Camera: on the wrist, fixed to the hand. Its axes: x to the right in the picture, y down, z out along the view.
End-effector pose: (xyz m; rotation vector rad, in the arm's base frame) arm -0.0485 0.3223 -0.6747 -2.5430 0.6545 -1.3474
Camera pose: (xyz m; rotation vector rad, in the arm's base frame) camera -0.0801 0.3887 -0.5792 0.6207 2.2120 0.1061
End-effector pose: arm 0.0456 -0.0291 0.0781 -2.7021 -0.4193 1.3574
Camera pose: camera 0.1082 0.0620 0.1261 0.4200 -2.1357 0.0505
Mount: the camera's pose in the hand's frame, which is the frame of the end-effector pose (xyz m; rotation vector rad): 0.0241 -0.0842 -0.0828 -0.1080 0.2165 3.1279
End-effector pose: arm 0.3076 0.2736 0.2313 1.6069 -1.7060 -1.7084
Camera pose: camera 0.4059 0.2335 0.1743 -1.2414 -1.1877 0.3113
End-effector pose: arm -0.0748 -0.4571 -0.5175 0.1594 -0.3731 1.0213
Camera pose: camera 0.0273 -0.4564 -0.5815 0.5875 0.0828 -2.0866
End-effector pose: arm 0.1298 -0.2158 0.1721 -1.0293 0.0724 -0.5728
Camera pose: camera 0.0889 -0.3249 0.2029 0.0626 1.4975 2.1637
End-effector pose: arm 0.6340 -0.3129 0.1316 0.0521 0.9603 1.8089
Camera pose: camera 0.6503 -0.3300 0.0134 -0.7123 0.0236 -1.1571
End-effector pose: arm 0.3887 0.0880 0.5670 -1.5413 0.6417 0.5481
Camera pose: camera 0.4611 0.0060 0.6175 -0.6440 -1.9021 -1.6080
